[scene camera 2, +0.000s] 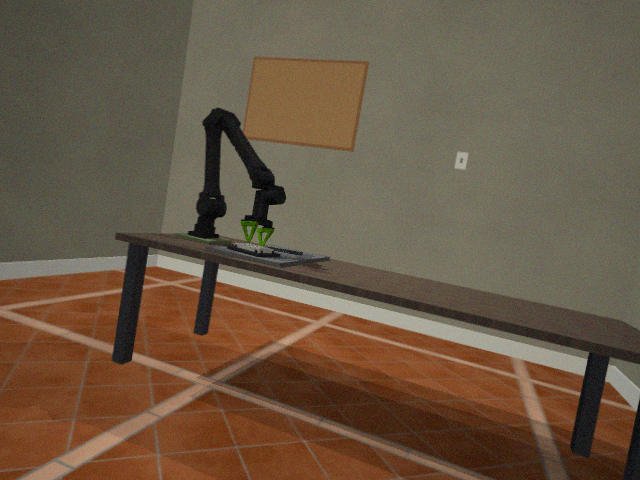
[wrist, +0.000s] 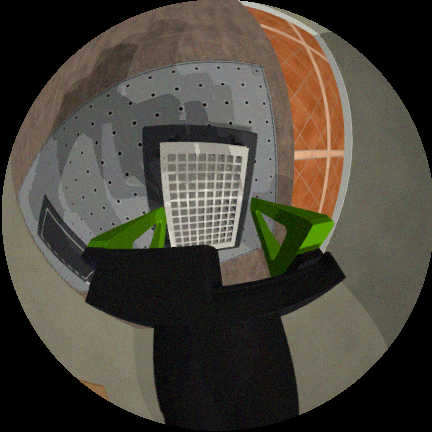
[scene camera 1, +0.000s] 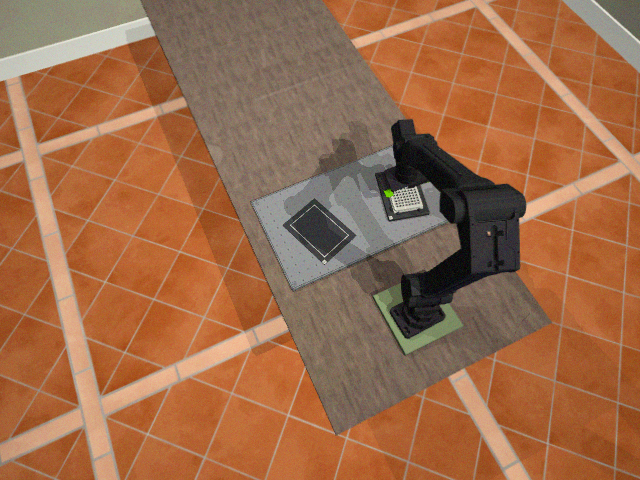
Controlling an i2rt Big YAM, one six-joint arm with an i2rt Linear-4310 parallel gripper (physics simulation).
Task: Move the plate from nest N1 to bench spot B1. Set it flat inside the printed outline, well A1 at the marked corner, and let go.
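Places are measured from the arm's base along level axes (x back, y right, z up), in metres.
Pixels of known places: gripper, fingertip midpoint: point(scene camera 2: 255, 244) point(wrist: 207, 206) point(scene camera 1: 403, 187); arm's base at its link origin: point(scene camera 2: 203, 236) point(scene camera 1: 416, 314).
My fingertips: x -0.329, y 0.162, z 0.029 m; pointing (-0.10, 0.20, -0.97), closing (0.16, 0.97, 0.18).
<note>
Ahead of a thing's pixels: the offset from my fingertips to its top centre. "*": to the spot under its first point. Level surfaces: height alone.
The white well plate @[dx +0.002, dy -0.001, dz -0.006 m] point(scene camera 1: 406, 199) point(scene camera 2: 251, 248) point(wrist: 202, 195) lies flat in the dark nest N1 point(scene camera 1: 413, 215) point(wrist: 151, 165). My gripper point(scene camera 2: 255, 243) point(wrist: 207, 206) is open, with its green fingers apart on either side of the plate's width. Nothing is held between them. The fingers point down close above the nest; whether their tips reach below the plate's top is hard to tell. In scene camera 1 the arm hides part of the nest and one finger. Spot B1 is a dark pad @[* dx +0.005, dy -0.270, dz -0.031 m] point(scene camera 1: 321, 232) point(wrist: 62, 246) with a thin white outline and a white marked corner @[* dx +0.087, dy -0.304, dz -0.031 m] point(scene camera 1: 324, 261).
Both the nest and the pad are on a grey perforated board point(scene camera 1: 273, 232) point(wrist: 255, 95) on the brown table @[dz -0.046 m] point(scene camera 1: 258, 62) point(scene camera 2: 439, 297). The arm's base stands on a green mat point(scene camera 1: 413, 346) near the board. The table edge runs close past the nest side.
</note>
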